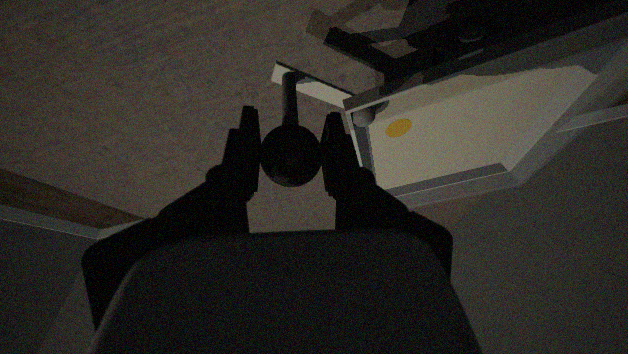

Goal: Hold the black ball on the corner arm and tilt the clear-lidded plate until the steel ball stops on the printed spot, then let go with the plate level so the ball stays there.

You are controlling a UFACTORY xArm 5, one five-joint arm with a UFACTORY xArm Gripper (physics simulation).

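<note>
The black ball (290, 155) stands on a dark post at the end of the pale corner arm (324, 93). My gripper (292, 128) is shut on the black ball, one finger on each side. The plate (450, 145) is at the right, with a pale floor and raised walls. The printed spot (398, 128) is an orange disc near the plate's corner by the arm. The grey steel ball (364, 117) lies in that corner, a little left of the spot and apart from it. The clear lid cannot be made out, and I cannot tell the plate's exact tilt.
A dark jointed shape (370, 52) and its shadow lie across the top right, over the plate's far edge. The brown table top (125, 100) fills the upper left. Its edge (60, 227) runs along the lower left, with grey floor (565, 240) beyond at the lower right.
</note>
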